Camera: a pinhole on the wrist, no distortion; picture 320 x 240 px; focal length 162.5 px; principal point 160.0 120.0 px. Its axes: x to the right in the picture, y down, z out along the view. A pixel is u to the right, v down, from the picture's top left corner.
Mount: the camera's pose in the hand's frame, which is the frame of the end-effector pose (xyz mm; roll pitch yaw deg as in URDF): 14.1 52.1 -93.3 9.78 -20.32 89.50
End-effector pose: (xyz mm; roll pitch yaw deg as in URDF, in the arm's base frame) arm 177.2 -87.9 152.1 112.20 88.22 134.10
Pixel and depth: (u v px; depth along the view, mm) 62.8 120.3 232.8
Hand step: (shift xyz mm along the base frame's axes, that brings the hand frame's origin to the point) 126.2 -118.4 -56.8
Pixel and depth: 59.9 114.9 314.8
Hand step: 206.3 -170.5 -83.1
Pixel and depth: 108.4 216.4 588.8
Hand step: 542.6 -158.8 218.4
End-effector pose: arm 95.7 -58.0 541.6 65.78 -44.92 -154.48
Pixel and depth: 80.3 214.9 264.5
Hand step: -83.9 168.5 -137.8
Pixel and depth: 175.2 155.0 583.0
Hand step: -134.5 472.4 65.5
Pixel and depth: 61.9 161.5 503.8
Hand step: -330.6 320.0 -205.1
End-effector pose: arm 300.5 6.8 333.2 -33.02 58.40 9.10
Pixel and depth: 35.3 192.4 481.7
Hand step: 375.6 -197.5 350.0
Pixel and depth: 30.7 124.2 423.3
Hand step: 392.0 -184.4 136.6
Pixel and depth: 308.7 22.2 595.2
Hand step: 385.8 706.3 -250.0
